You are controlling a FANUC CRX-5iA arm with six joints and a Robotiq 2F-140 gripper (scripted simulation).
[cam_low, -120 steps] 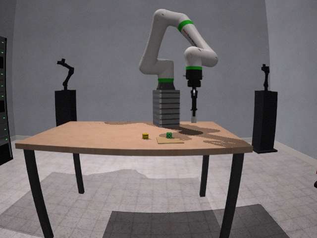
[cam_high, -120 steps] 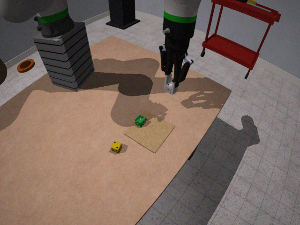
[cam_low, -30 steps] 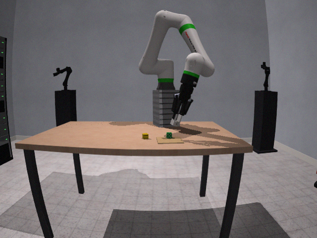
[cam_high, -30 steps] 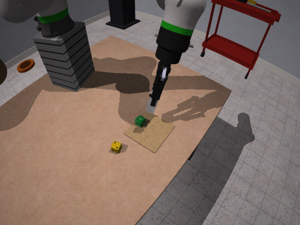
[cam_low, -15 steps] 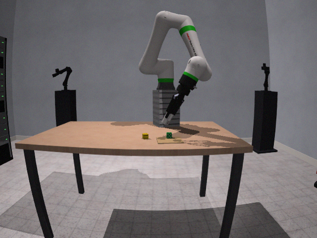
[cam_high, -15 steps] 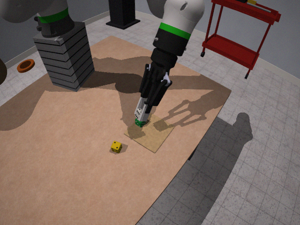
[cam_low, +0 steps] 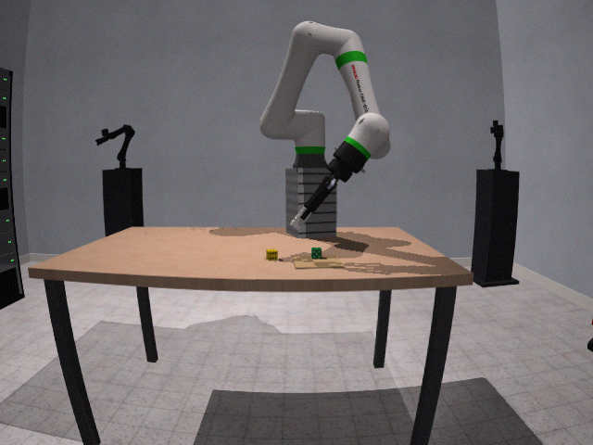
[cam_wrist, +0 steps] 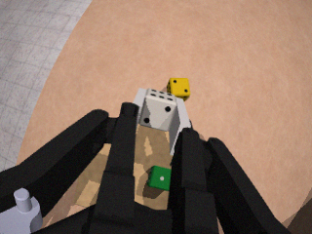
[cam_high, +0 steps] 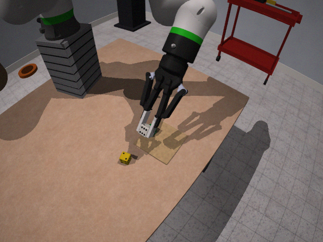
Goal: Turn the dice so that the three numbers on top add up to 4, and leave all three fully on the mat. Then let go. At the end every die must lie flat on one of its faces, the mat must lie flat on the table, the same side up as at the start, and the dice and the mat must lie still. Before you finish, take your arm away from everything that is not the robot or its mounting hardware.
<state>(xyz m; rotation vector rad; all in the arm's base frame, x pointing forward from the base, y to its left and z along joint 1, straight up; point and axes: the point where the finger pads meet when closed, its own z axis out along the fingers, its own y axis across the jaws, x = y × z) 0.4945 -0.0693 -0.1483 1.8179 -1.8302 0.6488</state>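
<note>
Right now the green die is 3 cm behind my hand, 5 cm to the left of it and 11 cm below it. Also, from my hand: white die 1 cm to the right, 2 cm below; then yellow die 3 cm behind, 9 cm to the right, 12 cm below; then tan mat 1 cm ahead, 5 cm to the left, 13 cm below.
</note>
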